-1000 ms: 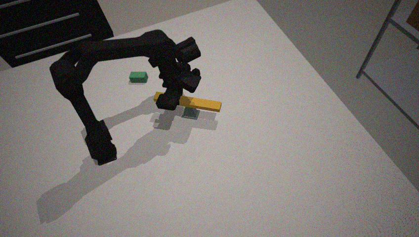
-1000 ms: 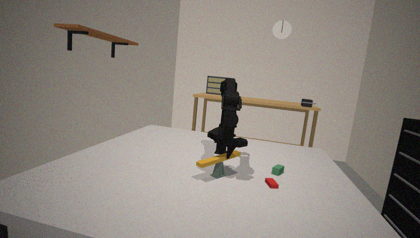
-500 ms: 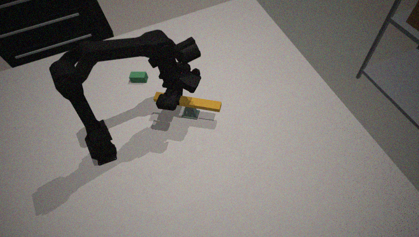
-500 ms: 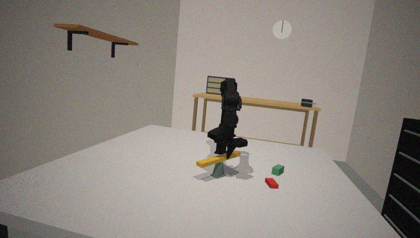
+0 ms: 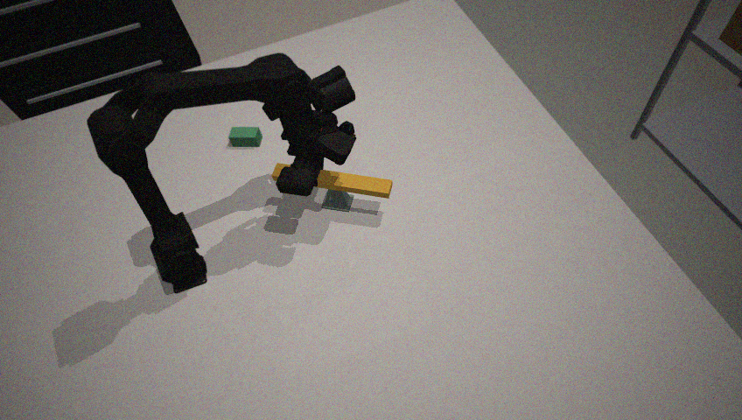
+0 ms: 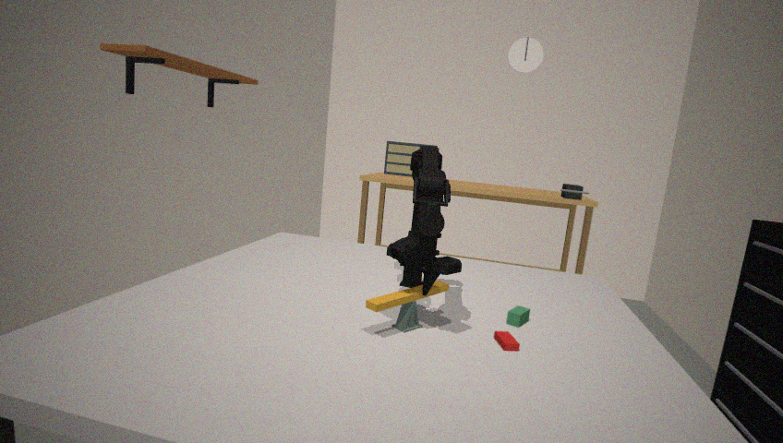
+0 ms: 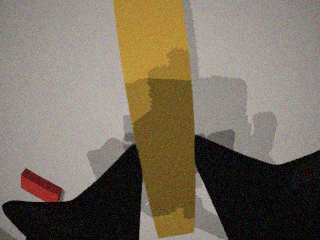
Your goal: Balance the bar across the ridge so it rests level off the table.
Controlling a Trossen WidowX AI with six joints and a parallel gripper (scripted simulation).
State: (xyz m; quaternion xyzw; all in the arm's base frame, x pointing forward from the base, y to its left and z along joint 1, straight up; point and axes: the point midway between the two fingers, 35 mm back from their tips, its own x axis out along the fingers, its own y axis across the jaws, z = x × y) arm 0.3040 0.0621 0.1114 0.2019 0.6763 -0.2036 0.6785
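The yellow bar lies 2 cm ahead of my gripper tip and 2 cm to the right of it. Round my gripper tip: red block: 3 cm ahead, 21 cm to the left, 7 cm below; green block: 12 cm behind, 24 cm to the left, 6 cm below.
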